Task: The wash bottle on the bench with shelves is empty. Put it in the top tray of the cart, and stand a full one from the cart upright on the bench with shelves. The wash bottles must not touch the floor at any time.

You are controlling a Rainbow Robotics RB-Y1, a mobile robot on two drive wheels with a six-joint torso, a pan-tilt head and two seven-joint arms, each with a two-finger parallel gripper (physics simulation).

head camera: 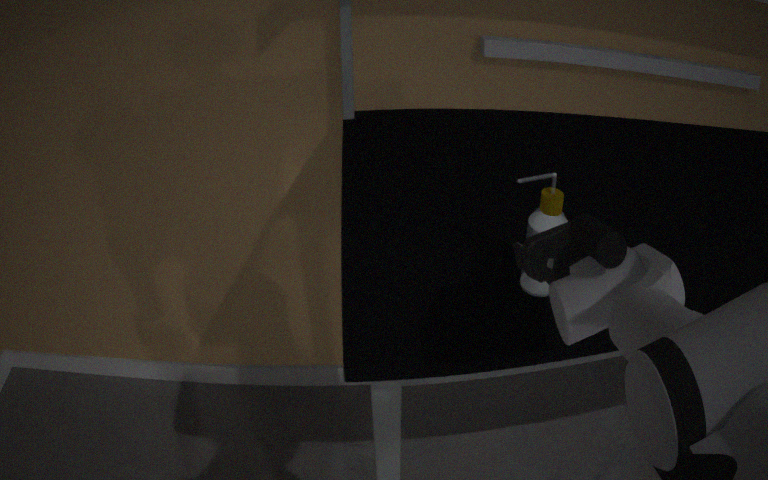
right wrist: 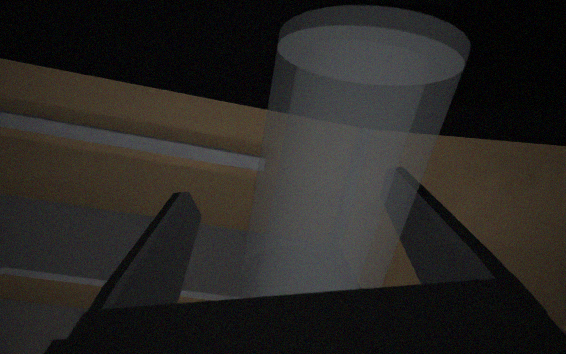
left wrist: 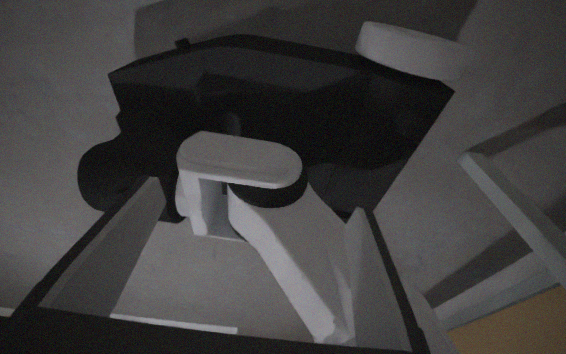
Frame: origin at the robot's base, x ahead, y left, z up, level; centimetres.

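Seen in the pictures: left gripper, fingertip midpoint: [left wrist: 258,204]; right gripper, fingertip midpoint: [head camera: 550,236] [right wrist: 286,193].
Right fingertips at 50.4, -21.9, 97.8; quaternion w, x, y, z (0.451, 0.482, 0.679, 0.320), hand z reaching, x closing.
A point is followed by its place in that frame, as x, y, z.
The wash bottle [head camera: 547,219] @[46.6, -19.8, 103.1] [right wrist: 345,150] @[45.3, -21.6, 94.7], clear-white with a yellow cap and a bent spout, stands upright on the black bench top [head camera: 424,237] @[59.5, -4.8, 91.4]. It looks see-through in the right wrist view. My right gripper [head camera: 527,261] [right wrist: 286,193] @[50.4, -21.9, 97.8] is open, its fingers on either side of the bottle's body; whether either finger touches it I cannot tell. The gripper hides part of the bottle in the head view. My left gripper [left wrist: 258,204] @[-22.8, 22.7, 49.2] is open and empty, away from the bottle, above the grey floor. The cart and the full bottles do not show.
A grey rail [head camera: 623,61] @[109.9, -57.6, 108.9] runs along the tan panel behind the bench top. A tan surface [head camera: 169,198] @[106.7, 58.4, 71.6] lies left of the black top, with a pale front edge. Grey shelves [right wrist: 100,212] show in the right wrist view. My dark base [left wrist: 280,110] @[-22.4, 12.9, 16.9] shows in the left wrist view.
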